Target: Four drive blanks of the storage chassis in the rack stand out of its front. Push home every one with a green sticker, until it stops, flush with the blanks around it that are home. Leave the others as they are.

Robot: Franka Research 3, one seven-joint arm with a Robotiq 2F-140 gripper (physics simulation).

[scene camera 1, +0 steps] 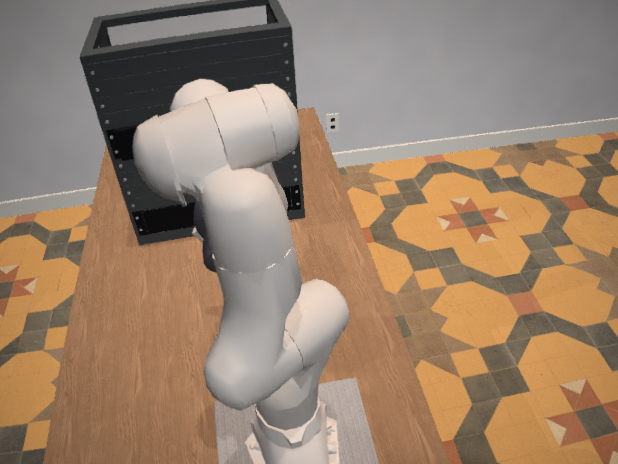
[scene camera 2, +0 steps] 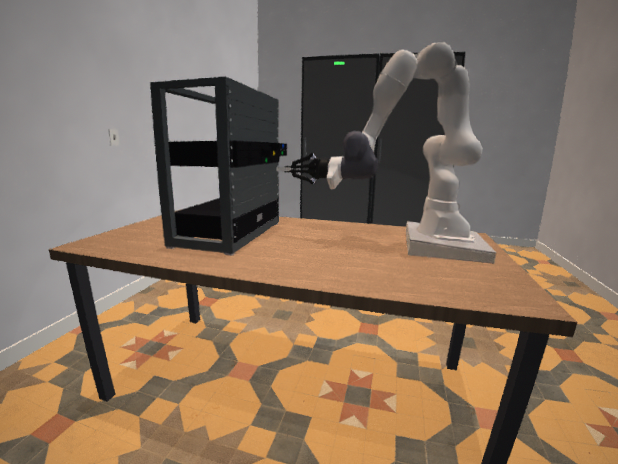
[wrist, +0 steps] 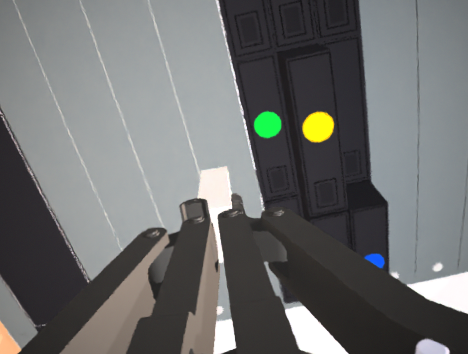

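Note:
The storage chassis [scene camera 1: 120, 145] [scene camera 2: 250, 153] is black, in the upper part of the rack [scene camera 1: 190, 45] [scene camera 2: 223, 125]. In the wrist view, a blank with a green sticker [wrist: 267, 125] looks flush. The blank with a yellow sticker [wrist: 318, 126] beside it stands out, and so does the blank with a blue sticker [wrist: 374, 261]. Another green sticker [scene camera 2: 282, 152] shows in scene camera 2 on the part standing out at the far end; fingers hide it in the wrist view. My gripper [scene camera 2: 284, 169] [wrist: 217, 189] is shut and empty, its pale tips before grey panels just below the chassis.
A second black unit [scene camera 1: 167, 220] [scene camera 2: 257, 218] sits at the rack's bottom. Grey filler panels [wrist: 125, 100] lie between the two units. The rack stands on the wooden table [scene camera 1: 135, 320] [scene camera 2: 340, 270]. Dark cabinets [scene camera 2: 340, 115] stand behind. The arm hides much of the rack front in scene camera 1.

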